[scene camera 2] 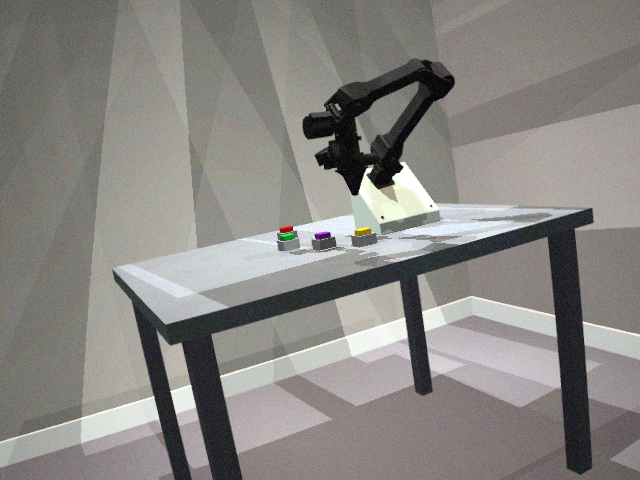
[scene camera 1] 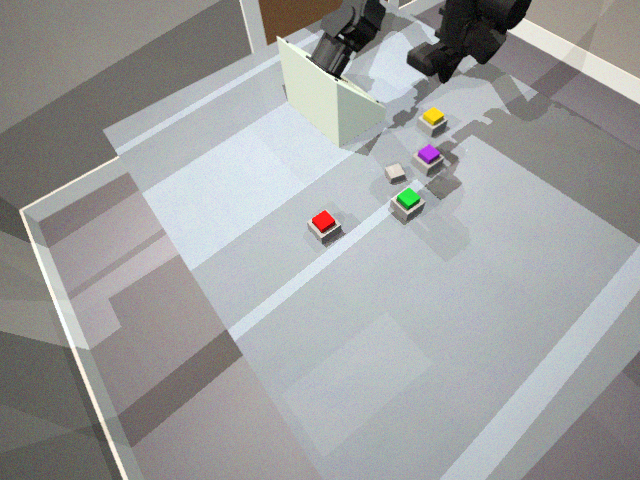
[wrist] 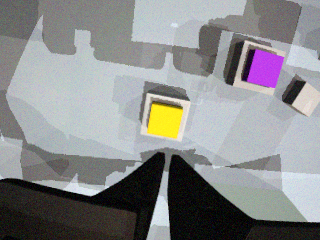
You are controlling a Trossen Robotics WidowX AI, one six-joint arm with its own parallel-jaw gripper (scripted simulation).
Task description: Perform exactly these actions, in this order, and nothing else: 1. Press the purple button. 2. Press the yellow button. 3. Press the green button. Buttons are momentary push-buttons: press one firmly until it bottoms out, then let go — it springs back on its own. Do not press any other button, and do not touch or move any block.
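Present: a purple button (wrist: 263, 68) and a yellow button (wrist: 165, 119). My gripper (scene camera 1: 443, 81), (scene camera 2: 355, 195), (wrist: 166, 160) is shut and holds nothing.
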